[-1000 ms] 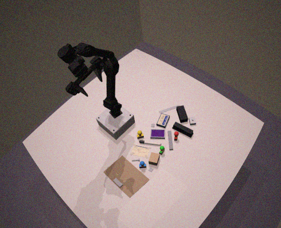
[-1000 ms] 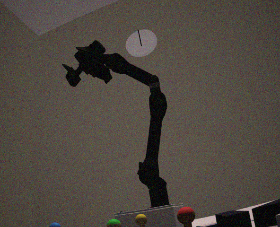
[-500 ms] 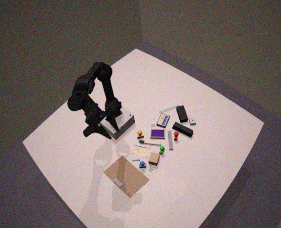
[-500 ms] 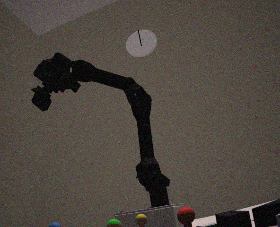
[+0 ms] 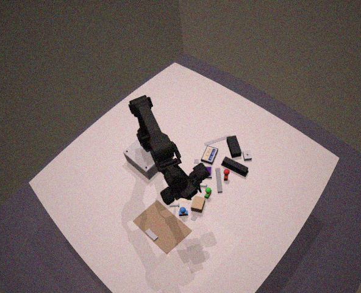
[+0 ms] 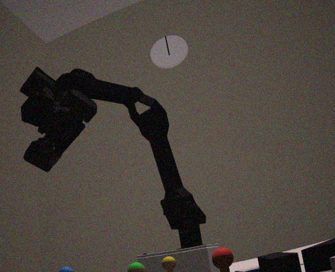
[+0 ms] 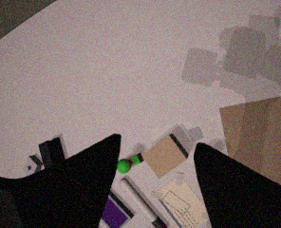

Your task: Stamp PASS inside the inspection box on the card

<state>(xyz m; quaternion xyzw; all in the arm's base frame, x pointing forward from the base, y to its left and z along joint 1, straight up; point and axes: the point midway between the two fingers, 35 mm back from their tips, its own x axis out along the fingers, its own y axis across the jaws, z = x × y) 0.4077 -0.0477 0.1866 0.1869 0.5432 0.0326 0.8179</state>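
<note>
Right now my gripper tip is 60 mm past the green stamp, 110 mm to the right of it and 220 mm above it. The rest, counted from my gripper tip: wooden block: 40 mm behind, 40 mm to the left, 210 mm below; then blue-knobbed stamp: 50 mm behind, 40 mm to the right, 220 mm below; then pale card: 140 mm behind, 10 mm to the left, 240 mm below.
</note>
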